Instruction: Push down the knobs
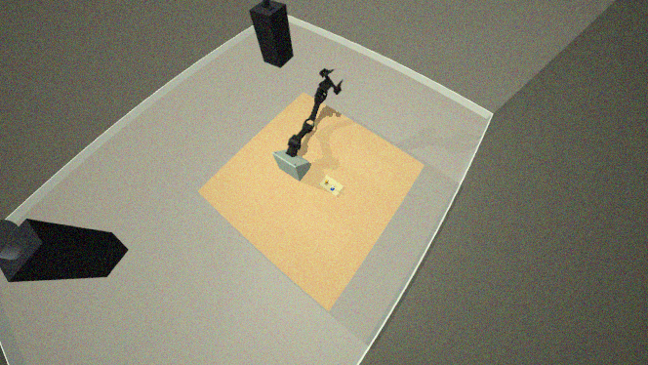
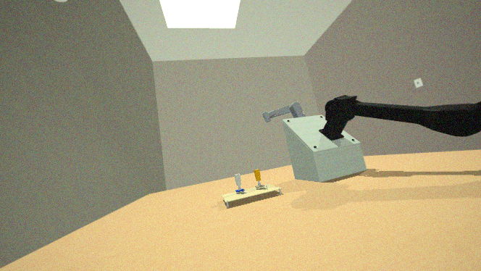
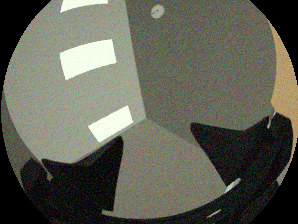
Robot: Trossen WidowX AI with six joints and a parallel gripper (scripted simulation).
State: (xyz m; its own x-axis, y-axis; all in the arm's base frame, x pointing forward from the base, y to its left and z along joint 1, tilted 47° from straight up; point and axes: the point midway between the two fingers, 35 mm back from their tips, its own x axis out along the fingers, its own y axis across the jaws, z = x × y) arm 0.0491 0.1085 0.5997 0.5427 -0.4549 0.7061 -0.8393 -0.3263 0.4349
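The orange knob lies 23 cm ahead of my gripper tip, 54 cm to the right of it and 44 cm below it.
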